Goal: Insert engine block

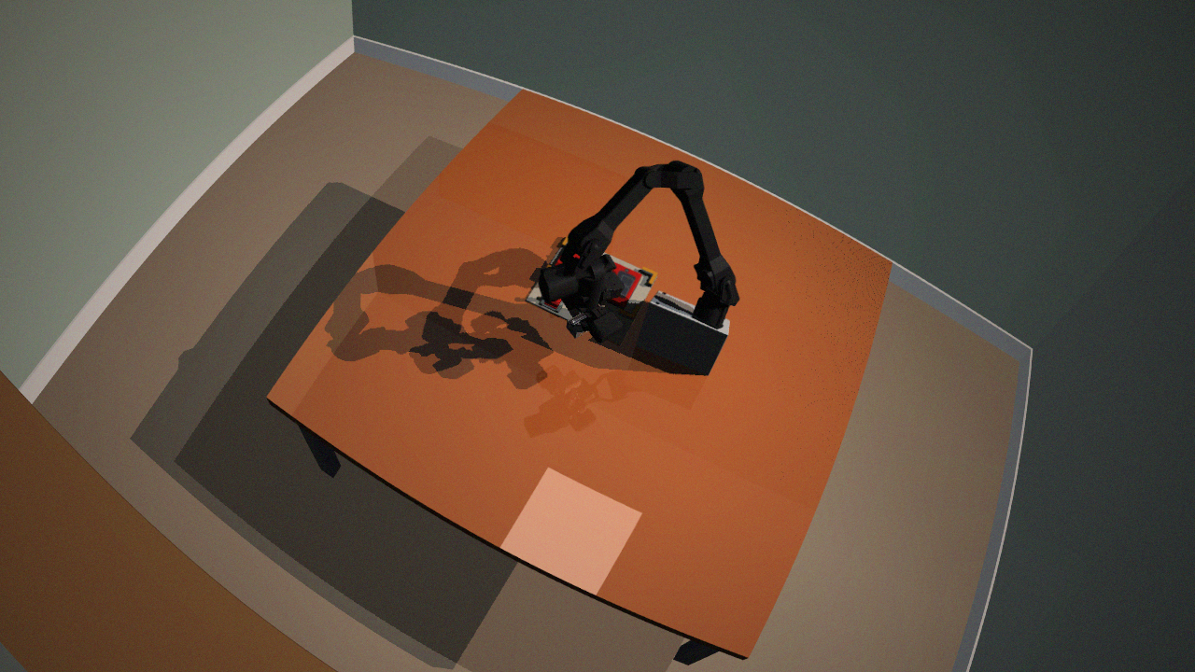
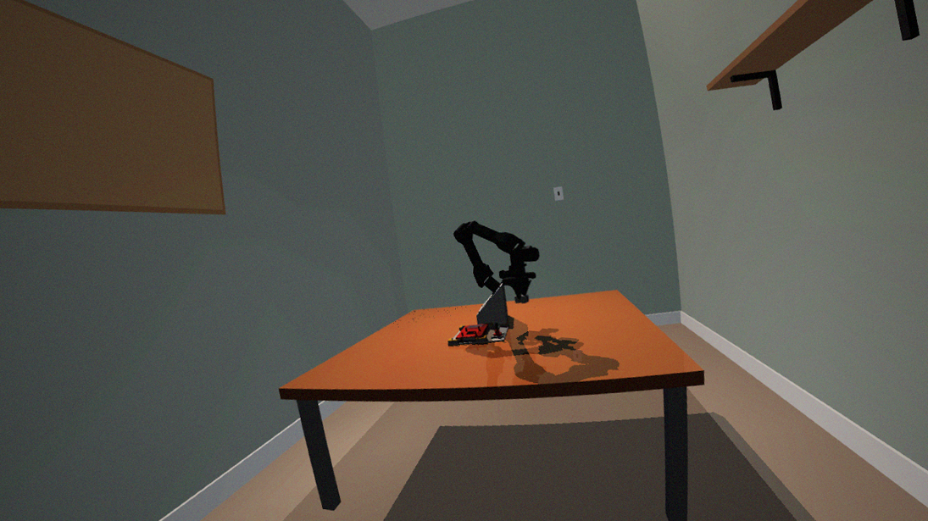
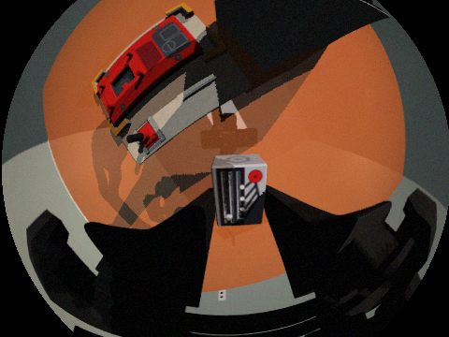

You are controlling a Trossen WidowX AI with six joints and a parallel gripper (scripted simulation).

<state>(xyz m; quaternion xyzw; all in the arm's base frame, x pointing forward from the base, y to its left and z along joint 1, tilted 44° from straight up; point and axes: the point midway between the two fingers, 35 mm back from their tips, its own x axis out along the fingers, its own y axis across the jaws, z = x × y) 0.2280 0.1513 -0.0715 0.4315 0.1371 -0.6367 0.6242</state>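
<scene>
Now: gripper tip 70 mm short of the grey base plate, 200 mm to the left of it and 120 mm above it. Also, from my gripper tip: grey engine block (10 mm below).
</scene>
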